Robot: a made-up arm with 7 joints. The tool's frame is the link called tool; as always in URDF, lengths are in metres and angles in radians. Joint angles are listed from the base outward. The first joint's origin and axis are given. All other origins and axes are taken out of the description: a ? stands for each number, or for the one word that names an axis. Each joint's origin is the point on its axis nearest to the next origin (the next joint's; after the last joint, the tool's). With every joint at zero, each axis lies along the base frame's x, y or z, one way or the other. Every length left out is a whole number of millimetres.
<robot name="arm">
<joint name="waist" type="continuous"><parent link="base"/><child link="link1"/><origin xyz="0.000 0.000 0.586"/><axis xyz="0 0 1"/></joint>
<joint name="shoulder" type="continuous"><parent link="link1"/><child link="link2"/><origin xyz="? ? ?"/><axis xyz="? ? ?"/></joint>
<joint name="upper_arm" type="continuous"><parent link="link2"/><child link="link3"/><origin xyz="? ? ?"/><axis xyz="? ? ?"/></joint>
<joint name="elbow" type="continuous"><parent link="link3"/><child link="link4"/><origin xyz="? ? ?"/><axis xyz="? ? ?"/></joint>
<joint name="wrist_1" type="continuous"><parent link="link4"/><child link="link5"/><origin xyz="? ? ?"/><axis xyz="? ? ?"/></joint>
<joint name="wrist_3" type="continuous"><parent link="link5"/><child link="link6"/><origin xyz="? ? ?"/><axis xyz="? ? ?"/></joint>
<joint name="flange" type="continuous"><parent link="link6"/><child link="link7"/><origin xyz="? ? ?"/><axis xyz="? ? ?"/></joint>
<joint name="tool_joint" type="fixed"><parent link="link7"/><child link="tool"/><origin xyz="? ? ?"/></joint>
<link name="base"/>
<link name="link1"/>
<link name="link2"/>
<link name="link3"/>
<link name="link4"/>
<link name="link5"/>
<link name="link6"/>
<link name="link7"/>
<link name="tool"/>
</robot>
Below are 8 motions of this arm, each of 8 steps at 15 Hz.
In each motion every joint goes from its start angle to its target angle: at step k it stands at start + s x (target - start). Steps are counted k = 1, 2, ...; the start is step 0. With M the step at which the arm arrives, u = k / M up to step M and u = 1 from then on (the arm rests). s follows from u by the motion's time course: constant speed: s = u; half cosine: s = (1 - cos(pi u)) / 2; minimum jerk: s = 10 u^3 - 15 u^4 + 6 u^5.
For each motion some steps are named. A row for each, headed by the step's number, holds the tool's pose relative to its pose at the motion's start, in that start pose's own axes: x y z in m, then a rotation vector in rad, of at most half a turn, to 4 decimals.
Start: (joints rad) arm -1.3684 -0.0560 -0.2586 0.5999 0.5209 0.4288 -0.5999
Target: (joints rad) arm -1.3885 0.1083 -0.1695 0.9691 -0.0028 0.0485 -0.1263
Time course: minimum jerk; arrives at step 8
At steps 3, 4, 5, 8:
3: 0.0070 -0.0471 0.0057 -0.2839 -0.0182 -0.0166
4: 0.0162 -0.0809 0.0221 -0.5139 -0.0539 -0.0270
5: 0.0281 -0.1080 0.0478 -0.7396 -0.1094 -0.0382
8: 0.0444 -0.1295 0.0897 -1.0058 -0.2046 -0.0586

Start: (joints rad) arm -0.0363 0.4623 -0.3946 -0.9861 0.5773 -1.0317 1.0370
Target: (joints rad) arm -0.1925 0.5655 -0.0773 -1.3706 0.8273 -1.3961 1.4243
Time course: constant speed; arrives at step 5
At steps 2, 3, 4, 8:
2: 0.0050 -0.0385 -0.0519 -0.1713 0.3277 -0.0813
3: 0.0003 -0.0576 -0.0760 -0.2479 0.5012 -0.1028
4: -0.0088 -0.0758 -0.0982 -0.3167 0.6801 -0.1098
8: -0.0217 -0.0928 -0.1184 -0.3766 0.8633 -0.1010

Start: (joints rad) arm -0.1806 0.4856 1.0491 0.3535 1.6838 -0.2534 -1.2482
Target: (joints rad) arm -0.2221 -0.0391 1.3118 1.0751 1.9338 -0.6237 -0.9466
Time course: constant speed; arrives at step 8
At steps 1, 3, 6, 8:
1: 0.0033 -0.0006 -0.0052 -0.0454 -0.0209 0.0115
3: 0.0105 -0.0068 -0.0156 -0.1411 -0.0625 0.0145
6: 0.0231 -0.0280 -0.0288 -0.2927 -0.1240 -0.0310
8: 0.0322 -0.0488 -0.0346 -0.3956 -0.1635 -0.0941

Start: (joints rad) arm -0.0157 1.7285 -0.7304 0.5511 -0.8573 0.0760 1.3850
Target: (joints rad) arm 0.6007 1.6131 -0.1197 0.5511 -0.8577 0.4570 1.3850
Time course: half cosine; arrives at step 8
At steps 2, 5, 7, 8:
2: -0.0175 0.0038 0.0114 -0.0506 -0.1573 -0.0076
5: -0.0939 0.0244 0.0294 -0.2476 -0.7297 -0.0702
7: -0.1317 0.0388 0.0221 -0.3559 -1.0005 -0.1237
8: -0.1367 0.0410 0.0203 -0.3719 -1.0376 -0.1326

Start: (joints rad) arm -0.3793 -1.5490 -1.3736 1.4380 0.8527 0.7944 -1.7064
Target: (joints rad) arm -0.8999 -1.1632 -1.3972 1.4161 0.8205 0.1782 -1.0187
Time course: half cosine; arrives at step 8
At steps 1, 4, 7, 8:
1: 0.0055 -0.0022 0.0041 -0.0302 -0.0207 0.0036
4: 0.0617 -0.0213 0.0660 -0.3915 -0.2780 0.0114
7: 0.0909 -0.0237 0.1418 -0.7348 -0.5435 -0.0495
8: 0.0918 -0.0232 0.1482 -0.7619 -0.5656 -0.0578

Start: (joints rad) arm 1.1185 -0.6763 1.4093 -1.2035 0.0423 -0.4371 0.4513
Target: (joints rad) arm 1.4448 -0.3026 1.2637 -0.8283 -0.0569 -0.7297 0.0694
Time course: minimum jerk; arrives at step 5
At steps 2, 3, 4, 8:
2: 0.0808 -0.0008 0.0961 0.2327 -0.2874 -0.1445
3: 0.1369 -0.0210 0.2297 0.5278 -0.6302 -0.2622
4: 0.1476 -0.0471 0.3306 0.7513 -0.8808 -0.3091
8: 0.1465 -0.0541 0.3530 0.8024 -0.9374 -0.3149

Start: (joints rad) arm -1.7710 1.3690 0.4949 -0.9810 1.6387 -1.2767 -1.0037
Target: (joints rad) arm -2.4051 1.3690 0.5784 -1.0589 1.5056 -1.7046 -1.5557
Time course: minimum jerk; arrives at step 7
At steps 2, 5, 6, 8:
2: 0.0147 -0.0048 0.0094 0.1461 -0.0860 -0.0789
5: 0.0616 -0.0832 0.0780 0.7912 -0.6018 -0.4413
6: 0.0615 -0.1058 0.0905 0.8839 -0.7072 -0.4979
8: 0.0611 -0.1104 0.0928 0.9009 -0.7280 -0.5085

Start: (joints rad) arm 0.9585 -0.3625 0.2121 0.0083 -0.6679 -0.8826 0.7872
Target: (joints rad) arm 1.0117 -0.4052 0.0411 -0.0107 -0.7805 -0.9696 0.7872
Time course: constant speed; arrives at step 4
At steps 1, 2, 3, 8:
1: -0.0038 -0.0010 0.0016 0.0077 0.0211 -0.0033
2: -0.0076 -0.0021 0.0032 0.0153 0.0420 -0.0064
3: -0.0114 -0.0035 0.0050 0.0228 0.0627 -0.0092
8: -0.0151 -0.0050 0.0068 0.0302 0.0833 -0.0119

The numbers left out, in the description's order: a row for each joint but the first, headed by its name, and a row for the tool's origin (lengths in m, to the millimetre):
shoulder: xyz -0.064 -0.033 0.000, axis 0 0 1
upper_arm: xyz -0.133 0.001 0.000, axis -1 0 0
elbow: xyz 0.000 -0.001 -0.046, axis 0 -1 0
wrist_1: xyz 0.067 0.000 -0.088, axis 1 0 0
wrist_3: xyz 0.000 0.068 -0.035, axis 0 0 1
flange: xyz 0.167 0.123 0.000, axis -1 0 0
tool: xyz 0.000 -0.038 -0.104

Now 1 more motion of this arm.
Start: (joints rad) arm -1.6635 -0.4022 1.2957 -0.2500 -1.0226 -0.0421 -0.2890
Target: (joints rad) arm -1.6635 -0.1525 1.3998 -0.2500 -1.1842 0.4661 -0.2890
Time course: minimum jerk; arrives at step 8
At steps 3, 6, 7, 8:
3: 0.0103 -0.0014 -0.0144 -0.0777 -0.0134 0.0952
6: 0.0304 -0.0194 -0.0504 -0.2659 0.0044 0.2808
7: 0.0328 -0.0236 -0.0555 -0.2927 0.0123 0.3035
8: 0.0333 -0.0244 -0.0565 -0.2977 0.0139 0.3076

